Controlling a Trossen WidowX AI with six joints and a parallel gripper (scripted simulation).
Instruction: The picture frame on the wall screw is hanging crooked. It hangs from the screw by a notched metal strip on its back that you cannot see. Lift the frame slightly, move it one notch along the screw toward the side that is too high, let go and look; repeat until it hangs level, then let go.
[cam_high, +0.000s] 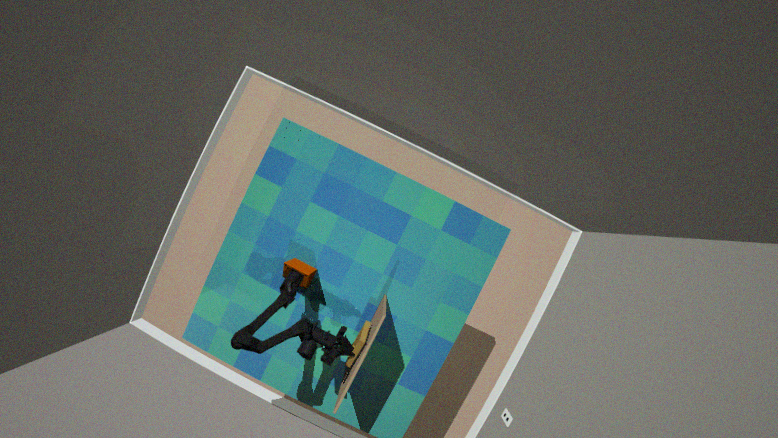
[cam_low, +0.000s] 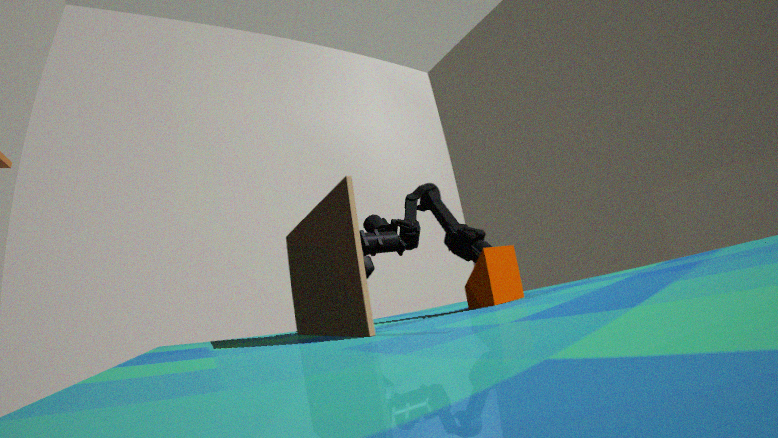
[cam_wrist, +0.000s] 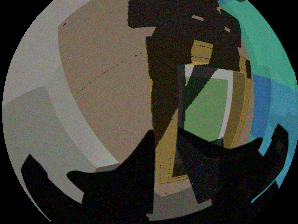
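My gripper tip is 2 cm to the right of the picture frame and 5 cm above it. The rest, counted from my gripper tip: wall panel: 2 cm ahead, 7 cm below.
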